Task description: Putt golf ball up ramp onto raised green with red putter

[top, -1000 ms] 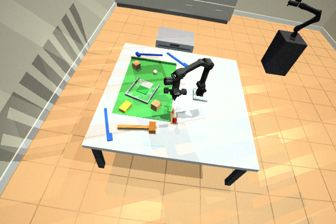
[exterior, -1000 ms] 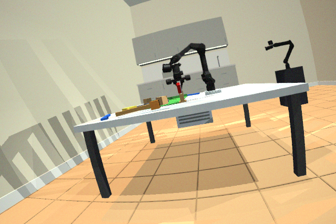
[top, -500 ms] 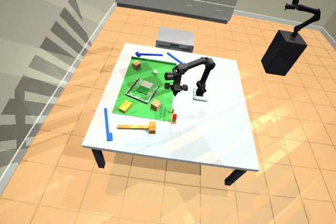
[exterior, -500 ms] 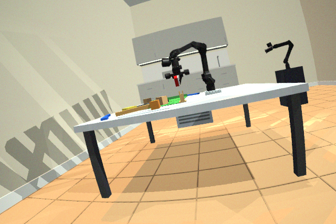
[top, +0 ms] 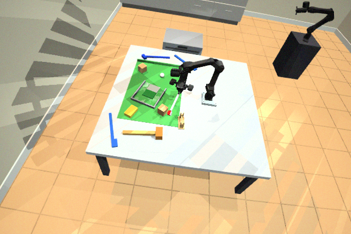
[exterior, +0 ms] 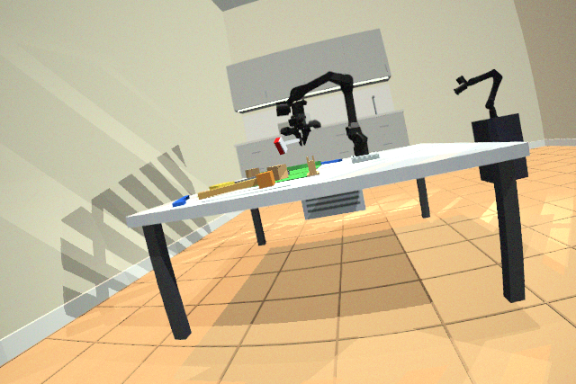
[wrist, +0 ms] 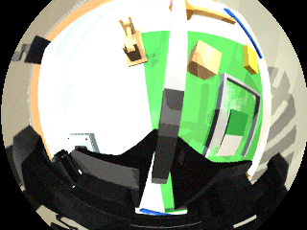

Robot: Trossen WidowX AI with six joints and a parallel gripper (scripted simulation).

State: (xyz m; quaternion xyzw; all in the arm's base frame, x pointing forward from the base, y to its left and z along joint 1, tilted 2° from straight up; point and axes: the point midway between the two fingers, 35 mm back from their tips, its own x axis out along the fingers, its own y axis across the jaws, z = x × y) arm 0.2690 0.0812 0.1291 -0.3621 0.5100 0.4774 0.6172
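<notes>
The putter lies 3 cm ahead of my gripper tip, 11 cm to the left of it and 2 cm above it. Also, from my gripper tip: yellow block 36 cm ahead, 16 cm to the left, 11 cm below; then white golf ball 17 cm ahead, 31 cm to the right, 10 cm below.
</notes>
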